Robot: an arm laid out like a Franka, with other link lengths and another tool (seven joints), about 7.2 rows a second.
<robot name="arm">
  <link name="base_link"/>
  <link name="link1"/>
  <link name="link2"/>
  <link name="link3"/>
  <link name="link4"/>
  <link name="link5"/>
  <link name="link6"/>
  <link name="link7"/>
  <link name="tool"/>
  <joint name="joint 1" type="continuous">
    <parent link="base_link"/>
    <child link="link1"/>
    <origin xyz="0 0 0.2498" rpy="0 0 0"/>
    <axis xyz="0 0 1"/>
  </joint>
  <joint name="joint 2" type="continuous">
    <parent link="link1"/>
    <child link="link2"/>
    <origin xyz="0 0 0" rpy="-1.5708 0 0"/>
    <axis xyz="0 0 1"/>
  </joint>
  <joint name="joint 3" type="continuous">
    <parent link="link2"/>
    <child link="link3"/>
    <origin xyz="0 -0.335 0" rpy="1.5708 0 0"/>
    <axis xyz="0 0 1"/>
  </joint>
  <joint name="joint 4" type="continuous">
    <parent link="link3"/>
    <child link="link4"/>
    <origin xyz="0.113 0 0" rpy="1.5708 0 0"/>
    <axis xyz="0 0 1"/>
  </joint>
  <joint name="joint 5" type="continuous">
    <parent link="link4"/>
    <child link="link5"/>
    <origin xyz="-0.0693 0.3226 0" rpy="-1.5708 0 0"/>
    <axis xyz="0 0 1"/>
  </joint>
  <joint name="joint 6" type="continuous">
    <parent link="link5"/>
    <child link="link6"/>
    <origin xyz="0 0 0" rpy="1.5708 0 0"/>
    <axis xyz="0 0 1"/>
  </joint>
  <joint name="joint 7" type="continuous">
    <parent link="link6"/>
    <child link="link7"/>
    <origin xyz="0.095 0 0" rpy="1.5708 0 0"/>
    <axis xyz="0 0 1"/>
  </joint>
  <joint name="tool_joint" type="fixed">
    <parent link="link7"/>
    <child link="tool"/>
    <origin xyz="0.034 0.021 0.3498" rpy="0 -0.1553 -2.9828"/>
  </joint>
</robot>
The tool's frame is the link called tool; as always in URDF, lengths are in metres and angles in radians. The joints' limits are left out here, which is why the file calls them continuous.
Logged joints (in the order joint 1, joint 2, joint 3, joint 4, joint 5, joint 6, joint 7), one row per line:
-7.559, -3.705, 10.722, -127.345, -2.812, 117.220, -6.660
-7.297, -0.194, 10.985, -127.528, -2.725, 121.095, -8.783
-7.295, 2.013, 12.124, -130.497, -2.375, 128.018, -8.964
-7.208, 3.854, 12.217, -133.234, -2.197, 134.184, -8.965
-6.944, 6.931, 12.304, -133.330, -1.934, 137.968, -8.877
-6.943, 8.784, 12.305, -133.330, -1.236, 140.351, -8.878
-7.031, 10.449, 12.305, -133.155, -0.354, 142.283, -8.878
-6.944, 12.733, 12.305, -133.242, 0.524, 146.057, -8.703
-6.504, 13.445, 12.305, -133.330, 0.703, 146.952, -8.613
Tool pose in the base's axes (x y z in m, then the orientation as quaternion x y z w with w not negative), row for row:
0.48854, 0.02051, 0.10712, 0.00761, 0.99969, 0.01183, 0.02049
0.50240, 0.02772, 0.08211, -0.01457, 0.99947, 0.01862, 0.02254
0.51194, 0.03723, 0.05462, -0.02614, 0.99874, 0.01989, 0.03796
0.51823, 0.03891, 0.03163, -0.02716, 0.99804, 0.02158, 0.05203
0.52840, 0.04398, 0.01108, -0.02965, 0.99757, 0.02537, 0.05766
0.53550, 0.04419, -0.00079, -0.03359, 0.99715, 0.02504, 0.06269
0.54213, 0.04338, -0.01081, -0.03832, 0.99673, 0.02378, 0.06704
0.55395, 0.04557, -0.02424, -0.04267, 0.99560, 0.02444, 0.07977
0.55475, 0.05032, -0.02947, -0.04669, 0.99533, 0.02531, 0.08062
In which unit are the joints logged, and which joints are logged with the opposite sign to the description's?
The joints are logged in degrees. Opposite sign: joint 5.
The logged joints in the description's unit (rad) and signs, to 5 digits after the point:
-0.13193, -0.06466, 0.18713, -2.22259, 0.04908, 2.04587, -0.11624
-0.12736, -0.00339, 0.19172, -2.22578, 0.04756, 2.11351, -0.15329
-0.12732, 0.03513, 0.21160, -2.27760, 0.04145, 2.23434, -0.15645
-0.12580, 0.06726, 0.21323, -2.32537, 0.03834, 2.34195, -0.15647
-0.12120, 0.12097, 0.21475, -2.32705, 0.03375, 2.40800, -0.15493
-0.12118, 0.15331, 0.21476, -2.32705, 0.02157, 2.44959, -0.15495
-0.12271, 0.18237, 0.21476, -2.32399, 0.00618, 2.48331, -0.15495
-0.12120, 0.22223, 0.21476, -2.32551, -0.00915, 2.54918, -0.15190
-0.11352, 0.23466, 0.21476, -2.32705, -0.01227, 2.56480, -0.15033

